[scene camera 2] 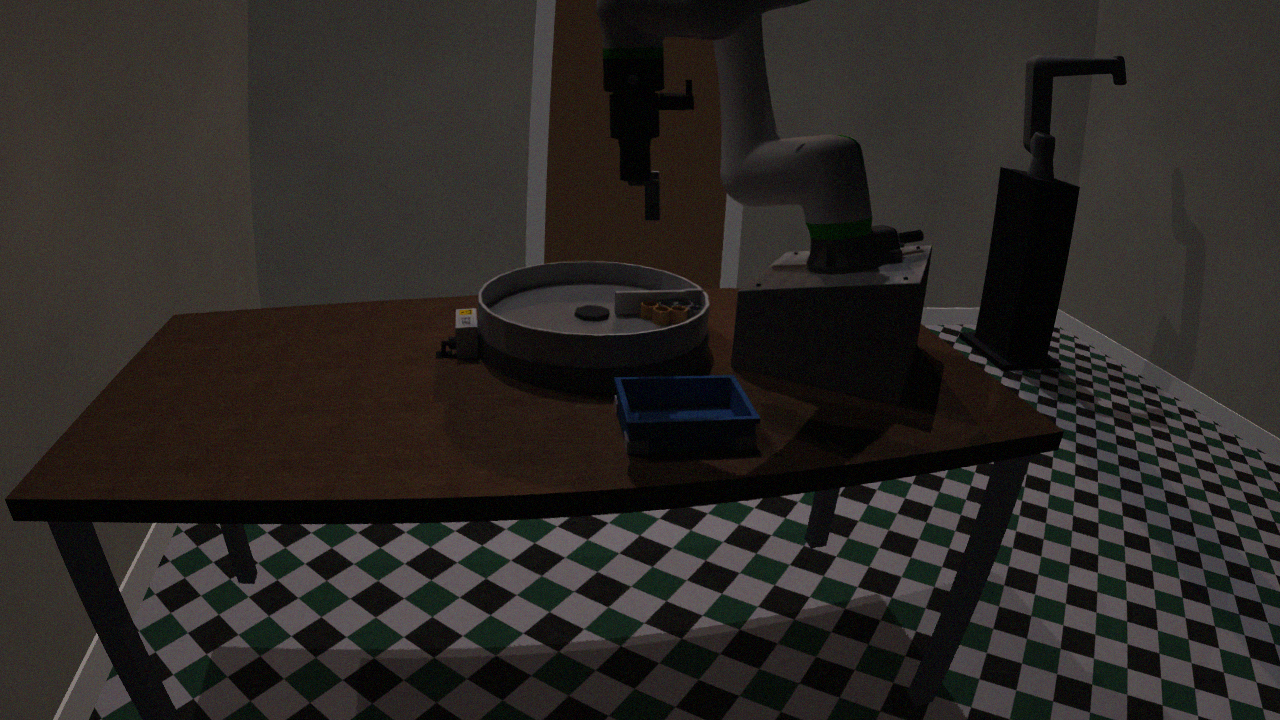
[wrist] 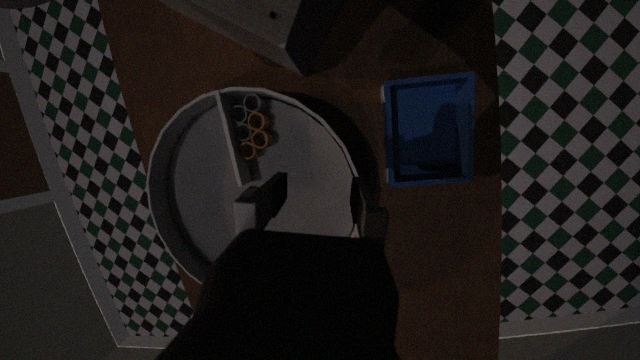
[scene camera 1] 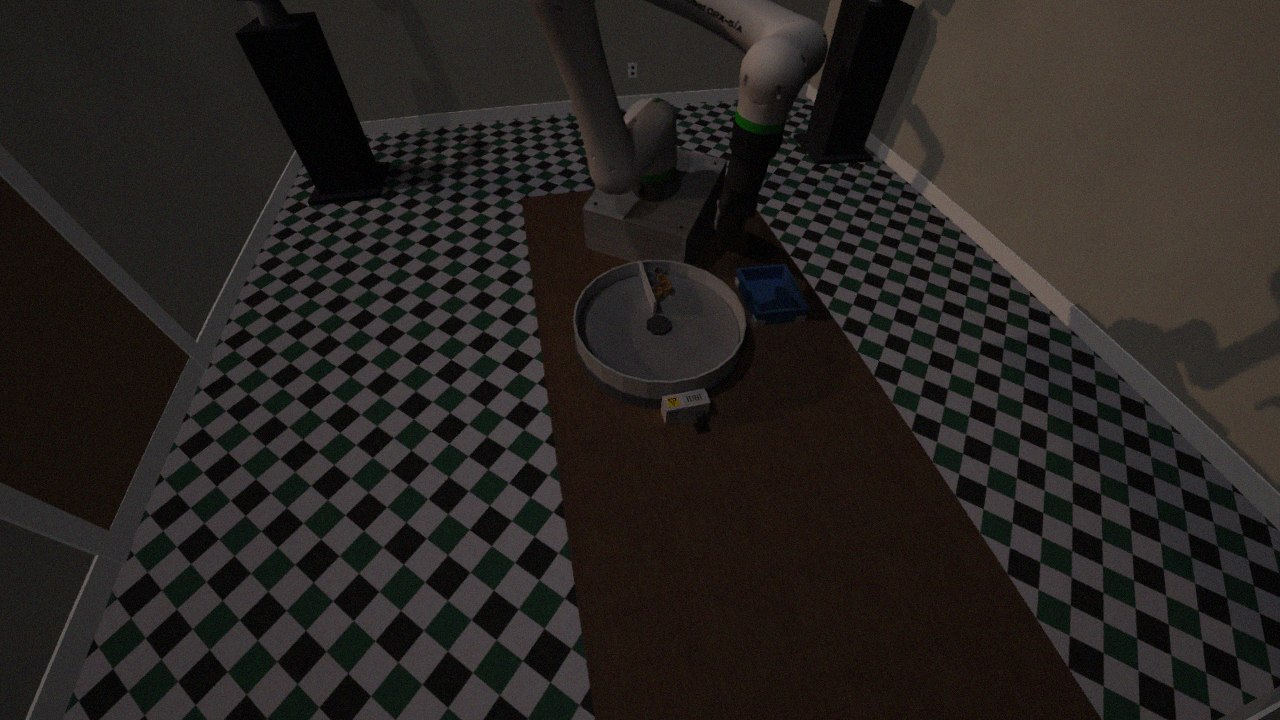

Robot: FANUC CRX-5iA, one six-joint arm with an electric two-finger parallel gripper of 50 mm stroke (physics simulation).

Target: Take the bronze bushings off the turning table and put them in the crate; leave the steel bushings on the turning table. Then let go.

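Frame: origin at the arm's base, x left, y back, z up, level; centimetres.
Seen in the pictures: gripper, fingertip midpoint: (scene camera 2: pixel 652 215) (wrist: pixel 318 187) (scene camera 1: pixel 728 227); arm's base, origin of the base link: (scene camera 2: pixel 845 265) (scene camera 1: pixel 656 183).
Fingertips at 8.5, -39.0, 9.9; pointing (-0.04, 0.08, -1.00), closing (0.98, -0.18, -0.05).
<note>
Offsets run from my fingertips to a thing's top centre, as dx, dy, dz. "pt": to the spot under its first point.
Three bronze bushings @(-15.3, +3.5, -20.2) (scene camera 1: pixel 660 289) @(-12.6, +5.2, -20.2) (scene camera 2: pixel 662 316) @(-12.6, +8.4, -20.2) (wrist: pixel 266 123) stand upright and close together on the turning table @(-16.7, -6.8, -21.9) (scene camera 1: pixel 698 349) (scene camera 2: pixel 541 300) (wrist: pixel 320 145), near its divider. Three steel bushings @(-12.9, +11.6, -20.2) (wrist: pixel 259 103) stand against them, between them and the divider and toward the rim; they are dim in the scene views. The blue crate @(+17.4, +2.8, -23.0) (scene camera 1: pixel 778 317) (scene camera 2: pixel 689 418) (wrist: pixel 430 184) sits beside the turning table; a shadow falls on its floor and no bushing shows in it. My gripper (scene camera 2: pixel 652 213) (wrist: pixel 318 187) is open and empty, high above the turning table, with its fingers apart in the wrist view.
A straight upright divider @(pt -17.8, +4.7, -19.4) (scene camera 1: pixel 646 286) (wrist: pixel 229 140) runs from the turning table's rim toward a dark hub disc (scene camera 1: pixel 658 325) (scene camera 2: pixel 591 313). A small labelled box @(-15.5, -30.1, -22.2) (scene camera 1: pixel 685 407) (scene camera 2: pixel 466 334) stands at the rim. The robot's base block (scene camera 1: pixel 635 228) (scene camera 2: pixel 823 331) (wrist: pixel 240 20) stands close to the turning table.
</note>
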